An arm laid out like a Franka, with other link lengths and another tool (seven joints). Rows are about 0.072 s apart.
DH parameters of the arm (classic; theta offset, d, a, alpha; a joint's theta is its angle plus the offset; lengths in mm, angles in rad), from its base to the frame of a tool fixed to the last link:
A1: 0 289.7 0 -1.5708
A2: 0 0 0 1.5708
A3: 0 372.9 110.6 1.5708
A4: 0 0 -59.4 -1.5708
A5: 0 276.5 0 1.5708
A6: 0 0 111.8 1.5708
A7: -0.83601 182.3 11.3 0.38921
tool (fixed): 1.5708 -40.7 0 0
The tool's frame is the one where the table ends.
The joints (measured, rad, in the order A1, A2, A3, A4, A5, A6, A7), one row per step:
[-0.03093 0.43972 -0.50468 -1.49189 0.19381 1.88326 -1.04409]
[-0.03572 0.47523 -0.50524 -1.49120 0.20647 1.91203 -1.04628]
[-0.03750 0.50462 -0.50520 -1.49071 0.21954 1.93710 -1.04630]
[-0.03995 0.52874 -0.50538 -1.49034 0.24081 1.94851 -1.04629]
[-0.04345 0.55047 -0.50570 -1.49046 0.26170 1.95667 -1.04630]
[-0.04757 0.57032 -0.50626 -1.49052 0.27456 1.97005 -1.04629]
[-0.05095 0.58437 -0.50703 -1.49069 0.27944 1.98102 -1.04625]
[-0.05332 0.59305 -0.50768 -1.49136 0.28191 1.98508 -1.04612]
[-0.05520 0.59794 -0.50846 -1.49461 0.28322 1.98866 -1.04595]
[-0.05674 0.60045 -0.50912 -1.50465 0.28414 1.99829 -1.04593]
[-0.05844 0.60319 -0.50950 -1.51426 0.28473 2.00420 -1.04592]
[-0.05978 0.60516 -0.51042 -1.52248 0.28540 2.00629 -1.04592]
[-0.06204 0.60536 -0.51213 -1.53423 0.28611 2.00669 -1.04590]
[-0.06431 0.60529 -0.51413 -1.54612 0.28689 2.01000 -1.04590]
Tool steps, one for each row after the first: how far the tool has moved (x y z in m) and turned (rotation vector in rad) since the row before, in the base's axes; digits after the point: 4 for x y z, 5 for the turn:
[0.0071 -0.0044 -0.0177 -0.00445 0.00411 -0.00620]
[0.0064 -0.0020 -0.0148 -0.00223 0.00109 -0.00531]
[0.0040 -0.0010 -0.0133 0.01106 0.00329 -0.00990]
[0.0027 -0.0016 -0.0125 0.01236 0.00425 -0.01156]
[0.0023 -0.0031 -0.0108 0.00291 0.00214 -0.00951]
[0.0012 -0.0031 -0.0075 -0.00220 0.00261 -0.00593]
[0.0001 -0.0020 -0.0052 -0.00009 0.00463 -0.00418]
[-0.0008 -0.0018 -0.0038 0.00020 0.00405 -0.00406]
[-0.0017 -0.0020 -0.0042 -0.00058 0.00270 -0.00504]
[-0.0021 -0.0016 -0.0046 0.00128 0.00578 -0.00479]
[-0.0023 -0.0013 -0.0040 0.00258 0.00691 -0.00462]
[-0.0039 -0.0021 -0.0042 0.00465 0.00950 -0.00727]
[-0.0037 -0.0024 -0.0037 0.00289 0.00696 -0.00750]

